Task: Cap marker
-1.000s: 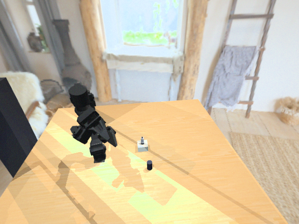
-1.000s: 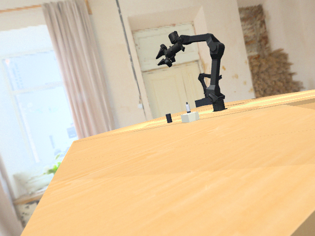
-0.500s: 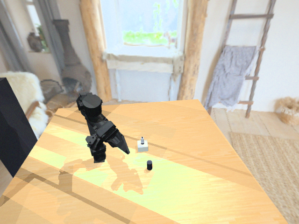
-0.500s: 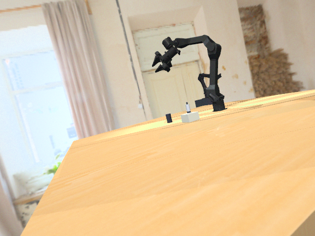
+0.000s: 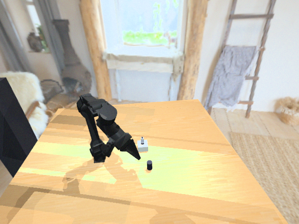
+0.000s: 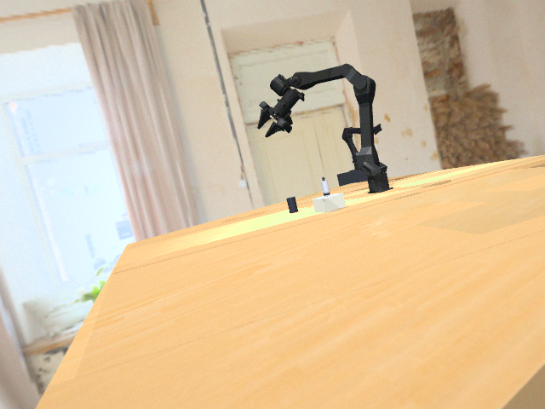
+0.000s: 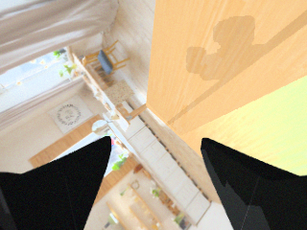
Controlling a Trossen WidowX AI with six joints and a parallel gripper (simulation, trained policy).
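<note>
The dark cap is 60 mm ahead of my gripper tip, 220 mm to the left of it and 300 mm below it. Also, from my gripper tip: white holder block 30 mm ahead, 390 mm to the left, 310 mm below.
</note>
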